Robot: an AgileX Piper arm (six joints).
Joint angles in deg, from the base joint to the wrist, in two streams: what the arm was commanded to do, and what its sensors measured. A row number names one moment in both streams.
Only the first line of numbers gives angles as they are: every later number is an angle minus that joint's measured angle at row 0.
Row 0, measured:
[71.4 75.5 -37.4 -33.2 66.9 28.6]
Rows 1 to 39, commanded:
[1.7 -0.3 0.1 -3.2 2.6 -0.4]
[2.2 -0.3 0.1 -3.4 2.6 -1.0]
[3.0 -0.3 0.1 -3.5 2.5 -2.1]
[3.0 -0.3 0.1 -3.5 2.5 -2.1]
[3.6 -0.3 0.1 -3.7 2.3 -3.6]
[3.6 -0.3 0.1 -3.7 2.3 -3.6]
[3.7 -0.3 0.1 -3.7 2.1 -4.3]
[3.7 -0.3 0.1 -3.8 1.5 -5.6]
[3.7 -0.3 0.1 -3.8 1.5 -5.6]
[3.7 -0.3 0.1 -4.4 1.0 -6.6]
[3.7 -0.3 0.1 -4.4 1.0 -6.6]
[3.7 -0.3 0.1 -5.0 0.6 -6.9]
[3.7 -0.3 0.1 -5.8 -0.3 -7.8]
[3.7 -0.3 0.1 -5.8 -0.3 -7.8]
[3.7 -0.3 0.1 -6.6 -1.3 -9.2]
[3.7 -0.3 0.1 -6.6 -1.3 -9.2]
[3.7 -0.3 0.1 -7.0 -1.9 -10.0]
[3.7 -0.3 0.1 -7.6 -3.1 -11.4]
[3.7 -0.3 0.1 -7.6 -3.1 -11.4]
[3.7 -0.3 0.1 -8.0 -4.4 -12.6]
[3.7 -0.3 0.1 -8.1 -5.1 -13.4]
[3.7 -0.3 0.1 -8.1 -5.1 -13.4]
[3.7 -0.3 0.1 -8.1 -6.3 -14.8]
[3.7 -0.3 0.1 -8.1 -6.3 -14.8]
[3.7 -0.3 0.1 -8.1 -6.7 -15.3]
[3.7 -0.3 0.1 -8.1 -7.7 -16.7]
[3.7 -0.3 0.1 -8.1 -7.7 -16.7]
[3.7 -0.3 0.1 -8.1 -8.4 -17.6]
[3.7 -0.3 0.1 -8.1 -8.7 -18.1]
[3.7 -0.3 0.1 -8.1 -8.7 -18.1]
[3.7 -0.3 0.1 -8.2 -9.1 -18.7]
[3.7 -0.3 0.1 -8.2 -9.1 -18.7]
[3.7 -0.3 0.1 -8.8 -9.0 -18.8]
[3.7 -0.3 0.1 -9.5 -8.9 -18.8]
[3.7 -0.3 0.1 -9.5 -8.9 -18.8]
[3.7 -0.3 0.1 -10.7 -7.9 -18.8]
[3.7 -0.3 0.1 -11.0 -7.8 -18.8]
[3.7 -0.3 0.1 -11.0 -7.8 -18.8]
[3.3 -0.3 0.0 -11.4 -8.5 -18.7]
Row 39, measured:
[3.5 0.0 0.2 -6.5 -9.4 -18.4]
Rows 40 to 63, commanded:
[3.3 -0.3 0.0 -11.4 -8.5 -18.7]
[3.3 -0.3 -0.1 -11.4 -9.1 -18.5]
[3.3 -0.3 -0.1 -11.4 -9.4 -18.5]
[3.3 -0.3 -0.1 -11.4 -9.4 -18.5]
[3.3 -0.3 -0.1 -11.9 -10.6 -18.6]
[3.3 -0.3 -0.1 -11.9 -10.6 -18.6]
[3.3 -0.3 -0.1 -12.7 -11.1 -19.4]
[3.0 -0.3 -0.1 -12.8 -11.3 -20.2]
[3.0 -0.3 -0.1 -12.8 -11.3 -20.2]
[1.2 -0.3 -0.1 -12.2 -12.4 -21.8]
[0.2 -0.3 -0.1 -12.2 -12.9 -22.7]
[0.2 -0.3 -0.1 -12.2 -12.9 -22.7]
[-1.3 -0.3 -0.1 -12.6 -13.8 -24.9]
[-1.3 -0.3 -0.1 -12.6 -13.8 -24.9]
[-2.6 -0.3 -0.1 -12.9 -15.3 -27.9]
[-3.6 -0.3 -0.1 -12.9 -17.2 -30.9]
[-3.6 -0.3 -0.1 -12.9 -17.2 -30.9]
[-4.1 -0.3 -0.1 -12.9 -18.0 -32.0]
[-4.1 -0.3 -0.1 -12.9 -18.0 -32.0]
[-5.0 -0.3 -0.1 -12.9 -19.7 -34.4]
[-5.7 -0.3 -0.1 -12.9 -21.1 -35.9]
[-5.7 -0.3 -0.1 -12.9 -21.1 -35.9]
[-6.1 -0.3 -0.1 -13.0 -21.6 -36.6]
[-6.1 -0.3 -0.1 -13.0 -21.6 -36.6]
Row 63, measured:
[-5.0 0.0 0.2 -8.9 -19.9 -33.7]
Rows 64 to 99, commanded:
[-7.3 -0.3 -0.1 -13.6 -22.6 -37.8]
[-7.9 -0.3 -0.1 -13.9 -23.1 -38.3]
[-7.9 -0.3 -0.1 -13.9 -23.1 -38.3]
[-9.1 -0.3 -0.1 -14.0 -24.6 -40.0]
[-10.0 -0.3 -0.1 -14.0 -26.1 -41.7]
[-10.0 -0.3 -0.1 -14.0 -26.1 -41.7]
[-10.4 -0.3 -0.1 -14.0 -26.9 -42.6]
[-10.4 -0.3 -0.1 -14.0 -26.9 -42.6]
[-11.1 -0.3 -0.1 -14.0 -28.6 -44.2]
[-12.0 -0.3 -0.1 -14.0 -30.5 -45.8]
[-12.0 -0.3 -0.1 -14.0 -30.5 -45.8]
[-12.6 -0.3 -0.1 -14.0 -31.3 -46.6]
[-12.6 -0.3 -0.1 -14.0 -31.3 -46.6]
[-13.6 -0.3 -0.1 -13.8 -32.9 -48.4]
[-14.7 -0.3 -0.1 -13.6 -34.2 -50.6]
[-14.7 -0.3 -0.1 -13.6 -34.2 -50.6]
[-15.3 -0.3 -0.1 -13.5 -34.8 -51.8]
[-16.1 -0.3 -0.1 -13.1 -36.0 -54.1]
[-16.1 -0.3 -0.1 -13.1 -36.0 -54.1]
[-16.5 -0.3 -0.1 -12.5 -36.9 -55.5]
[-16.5 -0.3 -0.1 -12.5 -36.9 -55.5]
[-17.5 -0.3 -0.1 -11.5 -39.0 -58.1]
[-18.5 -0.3 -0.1 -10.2 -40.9 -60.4]
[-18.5 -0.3 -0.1 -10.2 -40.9 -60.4]
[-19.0 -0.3 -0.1 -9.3 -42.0 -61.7]
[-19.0 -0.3 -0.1 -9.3 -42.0 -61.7]
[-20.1 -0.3 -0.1 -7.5 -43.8 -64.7]
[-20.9 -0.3 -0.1 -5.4 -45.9 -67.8]
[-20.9 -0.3 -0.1 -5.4 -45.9 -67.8]
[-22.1 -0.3 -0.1 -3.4 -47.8 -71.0]
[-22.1 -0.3 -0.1 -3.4 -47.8 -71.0]
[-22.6 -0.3 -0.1 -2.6 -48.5 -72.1]
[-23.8 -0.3 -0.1 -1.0 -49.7 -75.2]
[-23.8 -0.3 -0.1 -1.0 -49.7 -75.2]
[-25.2 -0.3 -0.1 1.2 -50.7 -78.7]
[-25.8 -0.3 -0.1 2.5 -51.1 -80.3]
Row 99, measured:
[-24.1 0.2 0.3 0.8 -46.9 -75.1]
